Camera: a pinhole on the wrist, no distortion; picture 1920 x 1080 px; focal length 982.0 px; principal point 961.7 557.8 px. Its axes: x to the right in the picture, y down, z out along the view. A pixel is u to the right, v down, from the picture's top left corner.
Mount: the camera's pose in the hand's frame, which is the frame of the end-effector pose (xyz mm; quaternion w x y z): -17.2 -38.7 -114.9 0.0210 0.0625 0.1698 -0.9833
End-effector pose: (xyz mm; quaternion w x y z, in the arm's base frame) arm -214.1 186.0 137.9 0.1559 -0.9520 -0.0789 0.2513
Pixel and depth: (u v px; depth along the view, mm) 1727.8 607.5 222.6
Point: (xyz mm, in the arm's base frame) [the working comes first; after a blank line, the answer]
In the camera's frame: 173.7 11.3 222.6

-441.6 274.1 223.1
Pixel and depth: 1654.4 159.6 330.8
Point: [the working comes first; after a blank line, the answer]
In the camera's frame: 233.3 -134.1 330.8

-575.2 198.8 109.6
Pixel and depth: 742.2 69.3 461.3
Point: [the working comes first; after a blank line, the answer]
In the camera's frame: -103.1 -229.5 461.3

-401.6 271.6 -212.7
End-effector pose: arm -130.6 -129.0 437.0 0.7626 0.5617 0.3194 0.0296
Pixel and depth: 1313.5 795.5 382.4
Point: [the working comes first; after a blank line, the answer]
In the camera's frame: 137.0 92.6 382.4

-262.4 -463.4 330.6
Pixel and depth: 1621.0 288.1 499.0
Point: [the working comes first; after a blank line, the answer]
In the camera's frame: 335.0 -137.0 499.0

-303.3 -623.9 610.1
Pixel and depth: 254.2 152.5 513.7
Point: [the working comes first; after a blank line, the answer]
In the camera's frame: -370.1 -212.0 513.7

339.6 -423.9 387.1
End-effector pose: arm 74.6 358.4 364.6 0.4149 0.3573 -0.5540 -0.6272
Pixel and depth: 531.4 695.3 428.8
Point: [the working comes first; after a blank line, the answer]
In the camera's frame: -187.9 60.0 428.8

-267.7 371.1 170.3
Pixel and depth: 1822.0 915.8 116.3
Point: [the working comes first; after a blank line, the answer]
In the camera's frame: 101.9 42.4 116.3

141.8 468.3 240.0
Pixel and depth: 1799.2 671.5 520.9
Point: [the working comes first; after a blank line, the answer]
In the camera's frame: 444.3 60.3 520.9

-21.4 958.4 119.9
